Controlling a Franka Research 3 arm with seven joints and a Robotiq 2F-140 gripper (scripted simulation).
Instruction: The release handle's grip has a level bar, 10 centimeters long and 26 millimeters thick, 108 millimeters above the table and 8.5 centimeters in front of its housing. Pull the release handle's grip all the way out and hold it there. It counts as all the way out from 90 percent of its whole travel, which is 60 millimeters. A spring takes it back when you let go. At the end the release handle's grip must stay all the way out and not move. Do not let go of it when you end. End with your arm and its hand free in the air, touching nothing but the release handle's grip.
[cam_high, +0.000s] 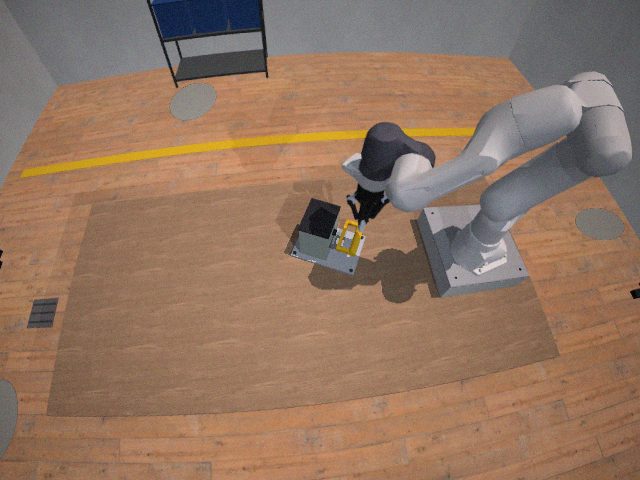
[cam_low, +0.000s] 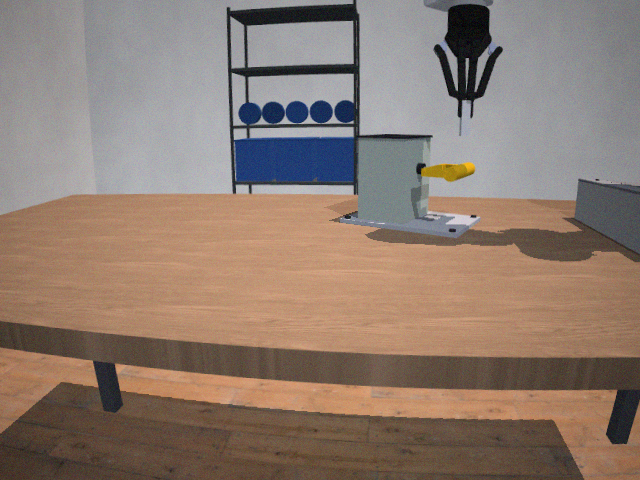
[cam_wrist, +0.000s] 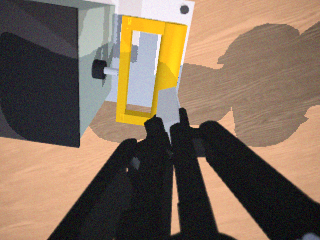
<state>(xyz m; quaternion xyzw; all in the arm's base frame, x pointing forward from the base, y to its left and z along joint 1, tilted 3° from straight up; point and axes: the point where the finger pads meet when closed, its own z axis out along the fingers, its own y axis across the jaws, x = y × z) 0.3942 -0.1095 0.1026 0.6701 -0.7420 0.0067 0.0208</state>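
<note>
Now: hand 9 cm short of the grey baseplate, 5 cm to the left of it and 20 cm above it.
</note>
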